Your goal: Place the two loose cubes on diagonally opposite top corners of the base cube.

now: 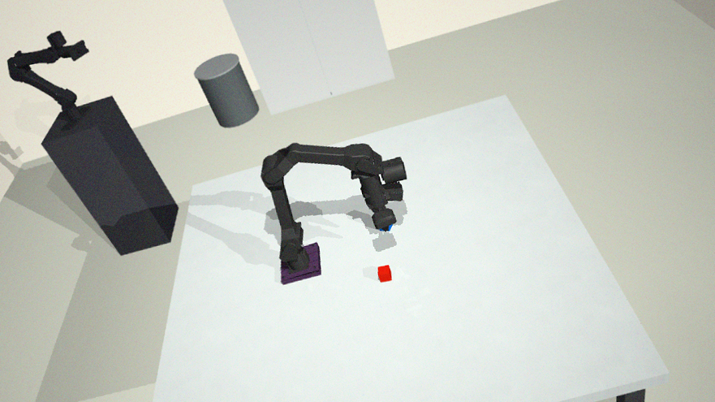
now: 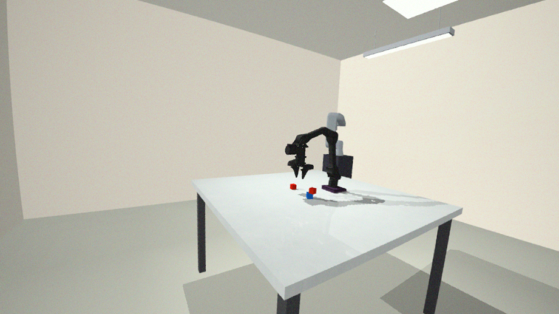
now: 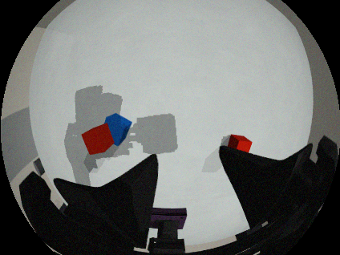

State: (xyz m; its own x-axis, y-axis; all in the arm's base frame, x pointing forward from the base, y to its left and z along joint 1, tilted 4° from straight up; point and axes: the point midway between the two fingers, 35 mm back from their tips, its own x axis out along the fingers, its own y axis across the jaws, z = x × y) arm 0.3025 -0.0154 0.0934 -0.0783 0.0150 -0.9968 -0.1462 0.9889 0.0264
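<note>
My gripper tip is now 12 cm to the right of the red cube, 5 cm above it and 1 cm past it. The rest, counted from my gripper tip: blue cube: 10 cm to the left, 9 cm below, 1 cm behind.
</note>
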